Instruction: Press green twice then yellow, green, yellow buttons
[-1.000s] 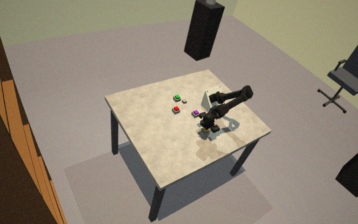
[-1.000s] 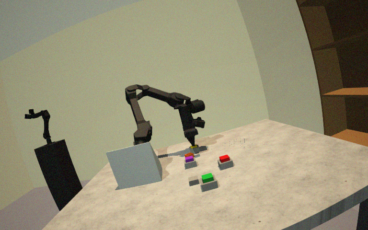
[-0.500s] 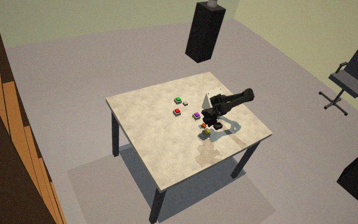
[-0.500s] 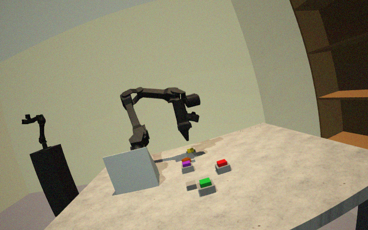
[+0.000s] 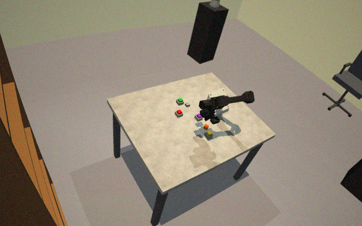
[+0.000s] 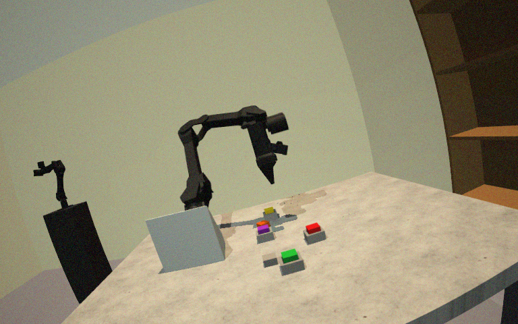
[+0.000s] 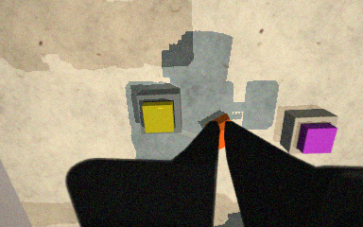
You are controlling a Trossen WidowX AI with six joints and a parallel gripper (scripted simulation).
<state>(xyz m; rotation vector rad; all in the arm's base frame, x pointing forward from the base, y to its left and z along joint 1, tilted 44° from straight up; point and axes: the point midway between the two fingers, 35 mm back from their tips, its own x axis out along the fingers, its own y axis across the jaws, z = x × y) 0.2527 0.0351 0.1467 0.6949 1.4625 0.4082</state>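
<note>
My gripper tip is 7 cm past the green button, 34 cm to the left of it and 10 cm above it. Round my gripper tip: yellow button 3 cm behind, 5 cm to the left, 10 cm below; purple button 8 cm behind, 12 cm to the right, 10 cm below; orange block 7 cm behind, 2 cm to the right, 12 cm below.
</note>
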